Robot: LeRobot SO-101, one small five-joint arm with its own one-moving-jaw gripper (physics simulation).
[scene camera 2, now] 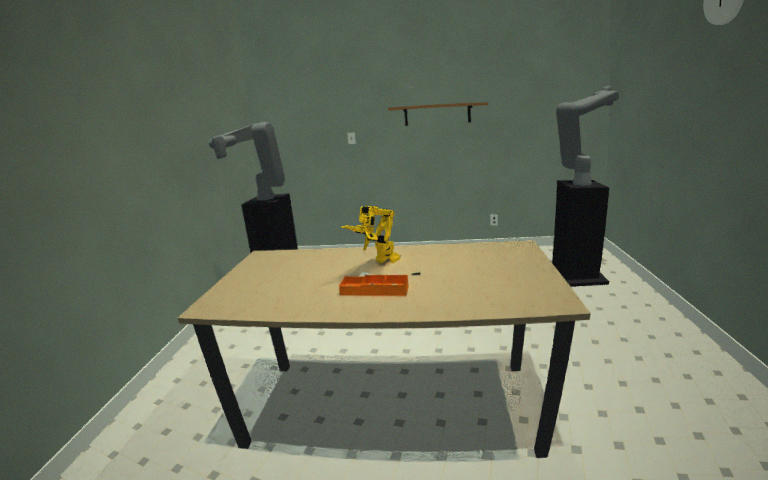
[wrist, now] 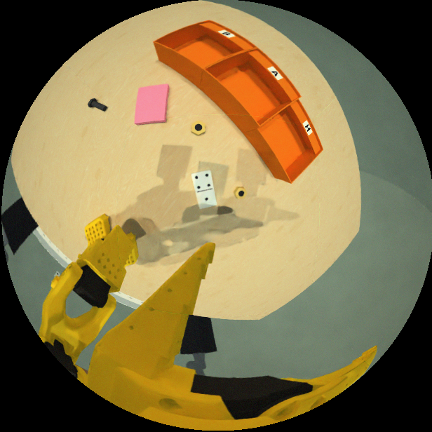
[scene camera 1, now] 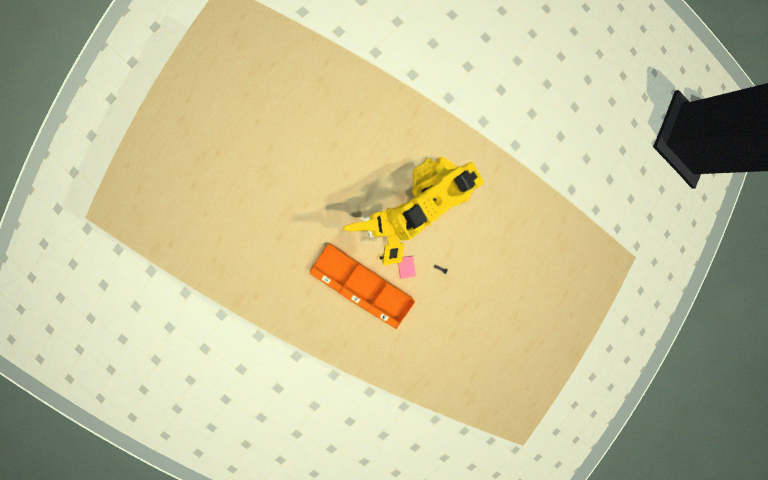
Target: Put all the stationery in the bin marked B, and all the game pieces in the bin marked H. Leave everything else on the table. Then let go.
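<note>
A pink sticky-note pad lies flat near the B end of the orange three-compartment bin. A white domino lies flat on the table off the H end; in scene camera 1 it is mostly hidden under the gripper. In the wrist view the compartments marked B and H show no pieces in them. My gripper is open and empty, with its jaws wide apart, above the table on the domino's side of the bin.
A black bolt lies beyond the pad. One yellow nut lies between pad and domino, another nut beside the domino. The middle compartment is marked A. The bin's raised walls stand along the pieces.
</note>
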